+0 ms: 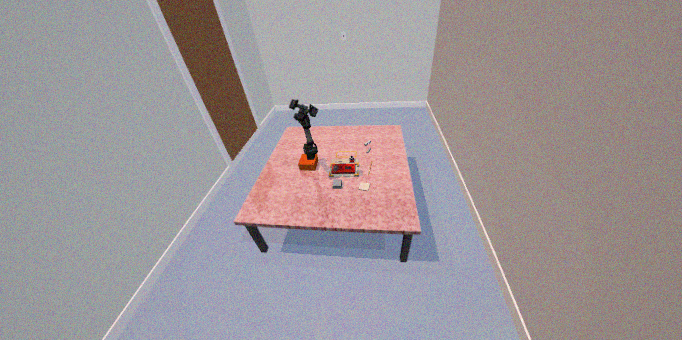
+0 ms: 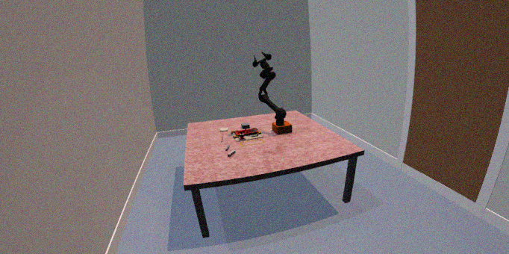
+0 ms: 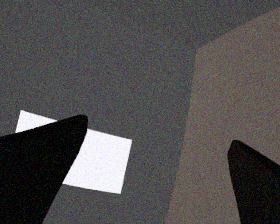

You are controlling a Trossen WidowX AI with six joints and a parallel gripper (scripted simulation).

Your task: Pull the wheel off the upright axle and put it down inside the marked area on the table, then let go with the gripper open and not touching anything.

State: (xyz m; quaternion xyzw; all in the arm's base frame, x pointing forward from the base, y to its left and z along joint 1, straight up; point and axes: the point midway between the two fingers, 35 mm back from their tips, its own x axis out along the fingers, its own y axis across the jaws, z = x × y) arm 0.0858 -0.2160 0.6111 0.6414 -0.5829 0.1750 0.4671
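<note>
Right now the dark wheel is 270 mm ahead of my gripper tip, 240 mm to the left of it and 670 mm below it. Also, from my gripper tip: beige block 360 mm ahead, 80 mm to the right, 700 mm below; then grey plate 210 mm ahead, 140 mm to the left, 700 mm below; then grey block 150 mm ahead, 50 mm to the right, 690 mm below.
</note>
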